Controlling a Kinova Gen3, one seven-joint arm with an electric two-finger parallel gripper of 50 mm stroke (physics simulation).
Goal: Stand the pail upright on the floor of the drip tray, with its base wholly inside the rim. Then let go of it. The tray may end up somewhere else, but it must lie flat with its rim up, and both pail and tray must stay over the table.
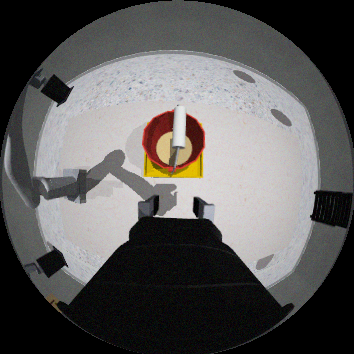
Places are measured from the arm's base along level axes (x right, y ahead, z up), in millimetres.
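Pixels of known places: gripper, fingertip midpoint: [175,202]; arm's base, link origin: [72,185].
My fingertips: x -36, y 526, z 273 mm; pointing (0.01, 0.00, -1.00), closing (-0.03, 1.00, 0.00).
Ahead of a thing's pixels: the offset from my fingertips to its top centre. "*": to the spot under its first point. Level surfaces: height alone.
The red pail @[* dx -190, dy -92, dz -258 mm] [154,135] with a tan inner bottom stands upright, seen from above. Its handle with a white grip @[* dx -152, dy -2, dz -79 mm] [179,126] crosses over the opening. The yellow drip tray @[* dx -71, dy +78, dz -327 mm] [195,171] lies flat beneath the pail, and its near part and corners show around the pail. The pail's base is hidden by its own walls, so its contact with the tray floor does not show directly. My gripper [175,202] is open and empty, apart from the pail and on the near side of the tray.
The pale table top @[dz -331 mm] [245,170] lies under the tray, with a speckled floor beyond it. A grey arm-like fixture [60,187] shows at the left. A black slatted object [332,208] is at the far right. Dark boxes [57,90] [52,262] show at the left edge.
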